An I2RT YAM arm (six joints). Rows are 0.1 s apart.
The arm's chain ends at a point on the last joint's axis. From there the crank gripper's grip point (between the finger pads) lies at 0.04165 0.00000 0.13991 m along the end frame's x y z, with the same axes.
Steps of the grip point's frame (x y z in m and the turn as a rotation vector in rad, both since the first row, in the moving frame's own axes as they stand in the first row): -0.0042 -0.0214 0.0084 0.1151 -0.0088 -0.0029; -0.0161 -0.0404 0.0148 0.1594 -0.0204 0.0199; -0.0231 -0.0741 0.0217 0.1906 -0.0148 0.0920; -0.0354 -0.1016 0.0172 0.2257 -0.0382 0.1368; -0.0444 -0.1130 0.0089 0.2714 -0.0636 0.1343; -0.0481 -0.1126 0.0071 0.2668 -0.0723 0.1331; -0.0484 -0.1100 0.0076 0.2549 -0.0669 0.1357
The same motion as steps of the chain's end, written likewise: -0.0029 -0.0052 0.0090 0.1151 -0.0088 -0.0029; -0.0135 -0.0189 0.0157 0.1594 -0.0204 0.0199; -0.0221 -0.0513 0.0233 0.1906 -0.0148 0.0920; -0.0318 -0.0755 0.0186 0.2257 -0.0382 0.1368; -0.0377 -0.0802 0.0109 0.2714 -0.0636 0.1343; -0.0401 -0.0802 0.0087 0.2668 -0.0723 0.1331; -0.0411 -0.0794 0.0090 0.2549 -0.0669 0.1357
